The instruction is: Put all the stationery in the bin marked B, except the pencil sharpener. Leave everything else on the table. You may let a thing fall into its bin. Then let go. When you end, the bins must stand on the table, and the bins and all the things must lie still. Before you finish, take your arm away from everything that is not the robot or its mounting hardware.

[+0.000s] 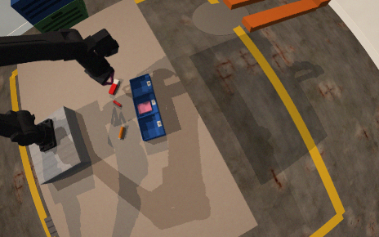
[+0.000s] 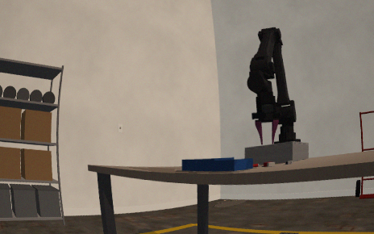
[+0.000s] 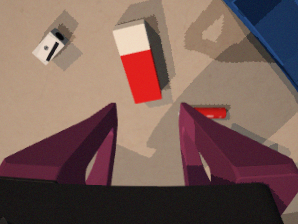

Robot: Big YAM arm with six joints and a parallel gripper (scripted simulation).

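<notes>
Right now the red-and-white eraser is 1 cm to the left of my hand and 7 cm below it. The rest, counted from my hand: pink eraser block (10 cm ahead, 14 cm to the right, 7 cm below); then small red piece (1 cm behind, 7 cm to the right, 8 cm below); then pencil sharpener (3 cm behind, 7 cm to the left, 7 cm below).
</notes>
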